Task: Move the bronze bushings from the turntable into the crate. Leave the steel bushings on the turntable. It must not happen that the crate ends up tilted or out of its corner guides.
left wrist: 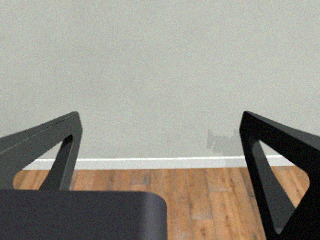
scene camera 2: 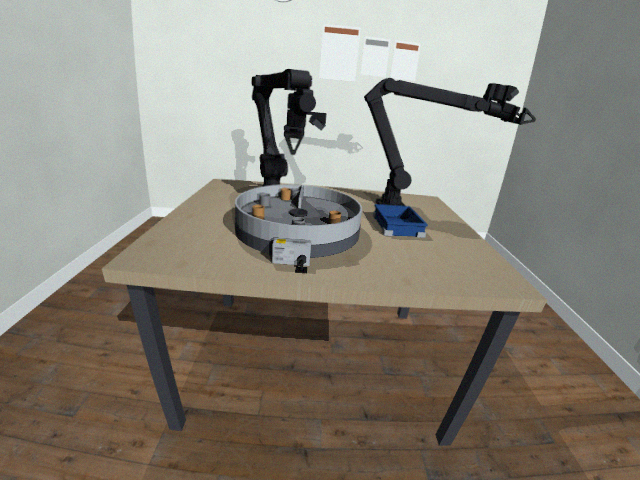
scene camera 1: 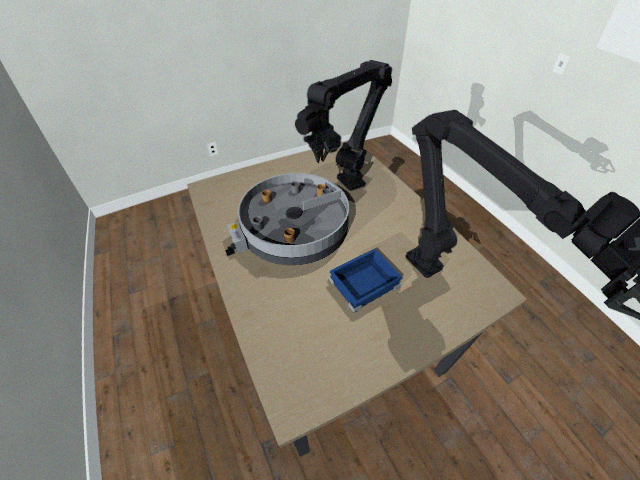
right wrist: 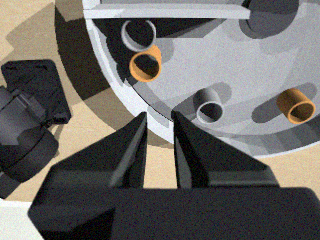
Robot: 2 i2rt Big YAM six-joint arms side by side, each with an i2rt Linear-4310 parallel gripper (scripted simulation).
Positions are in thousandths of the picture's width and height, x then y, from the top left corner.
Scene:
A blue crate shows in scene camera 2 (627, 449) and in scene camera 1 (576, 568); in the left wrist view it is out of frame, in the right wrist view it is out of frame.

